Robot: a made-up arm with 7 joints. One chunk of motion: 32 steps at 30 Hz.
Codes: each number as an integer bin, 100 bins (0 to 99) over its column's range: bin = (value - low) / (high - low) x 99, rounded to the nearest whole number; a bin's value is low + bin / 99 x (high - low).
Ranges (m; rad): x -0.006..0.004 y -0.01..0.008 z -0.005..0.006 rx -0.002..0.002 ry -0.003..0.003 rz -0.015..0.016
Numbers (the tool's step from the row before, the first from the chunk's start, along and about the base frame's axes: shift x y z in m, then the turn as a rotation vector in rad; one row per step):
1: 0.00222 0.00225 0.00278 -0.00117 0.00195 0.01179
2: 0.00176 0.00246 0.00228 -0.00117 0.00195 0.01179
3: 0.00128 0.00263 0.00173 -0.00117 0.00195 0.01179
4: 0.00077 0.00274 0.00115 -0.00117 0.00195 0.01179
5: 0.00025 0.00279 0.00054 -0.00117 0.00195 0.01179
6: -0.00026 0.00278 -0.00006 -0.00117 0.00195 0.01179
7: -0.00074 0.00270 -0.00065 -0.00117 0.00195 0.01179
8: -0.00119 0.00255 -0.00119 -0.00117 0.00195 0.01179
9: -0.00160 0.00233 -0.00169 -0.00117 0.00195 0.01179
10: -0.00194 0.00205 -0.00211 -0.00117 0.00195 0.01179
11: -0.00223 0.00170 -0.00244 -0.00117 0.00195 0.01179
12: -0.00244 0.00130 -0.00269 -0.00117 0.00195 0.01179
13: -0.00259 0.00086 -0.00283 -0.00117 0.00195 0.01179
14: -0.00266 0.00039 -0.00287 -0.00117 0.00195 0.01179
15: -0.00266 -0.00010 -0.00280 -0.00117 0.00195 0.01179
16: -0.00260 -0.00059 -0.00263 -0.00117 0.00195 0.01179
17: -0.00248 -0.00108 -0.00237 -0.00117 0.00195 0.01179
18: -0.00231 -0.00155 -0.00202 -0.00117 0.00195 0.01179
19: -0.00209 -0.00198 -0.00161 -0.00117 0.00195 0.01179
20: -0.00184 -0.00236 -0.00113 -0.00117 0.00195 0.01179
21: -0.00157 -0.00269 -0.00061 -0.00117 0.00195 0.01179
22: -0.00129 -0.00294 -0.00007 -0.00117 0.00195 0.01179
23: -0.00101 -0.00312 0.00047 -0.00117 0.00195 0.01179
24: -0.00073 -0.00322 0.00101 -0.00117 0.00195 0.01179
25: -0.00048 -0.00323 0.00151 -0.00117 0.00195 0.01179
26: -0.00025 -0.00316 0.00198 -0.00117 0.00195 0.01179
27: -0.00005 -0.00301 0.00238 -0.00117 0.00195 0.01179
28: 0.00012 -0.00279 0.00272 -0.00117 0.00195 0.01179
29: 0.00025 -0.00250 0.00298 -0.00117 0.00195 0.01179
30: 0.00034 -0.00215 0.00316 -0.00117 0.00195 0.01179
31: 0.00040 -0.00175 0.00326 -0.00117 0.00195 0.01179
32: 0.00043 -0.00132 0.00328 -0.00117 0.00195 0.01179
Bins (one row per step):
1: 81 67 70 21 82 86
2: 77 69 66 21 82 86
3: 72 69 61 21 82 86
4: 67 70 55 21 82 86
5: 62 70 50 21 82 86
6: 57 70 44 21 82 86
7: 52 70 39 21 82 86
8: 48 69 34 21 82 86
9: 44 68 30 21 82 86
10: 40 66 26 21 82 86
11: 37 64 23 21 82 86
12: 35 62 21 21 82 86
13: 34 60 20 21 82 86
14: 33 57 19 21 82 86
15: 33 54 20 21 82 86
16: 34 52 21 21 82 86
17: 35 49 24 21 82 86
18: 37 46 27 21 82 86
19: 39 44 31 21 82 86
20: 41 42 35 21 82 86
21: 44 40 40 21 82 86
22: 47 39 44 21 82 86
23: 49 38 49 21 82 86
24: 52 37 54 21 82 86
25: 55 37 59 21 82 86
26: 57 38 63 21 82 86
27: 59 38 66 21 82 86
28: 61 40 69 21 82 86
29: 62 41 72 21 82 86
30: 63 43 73 21 82 86
31: 63 45 74 21 82 86
32: 64 48 75 21 82 86

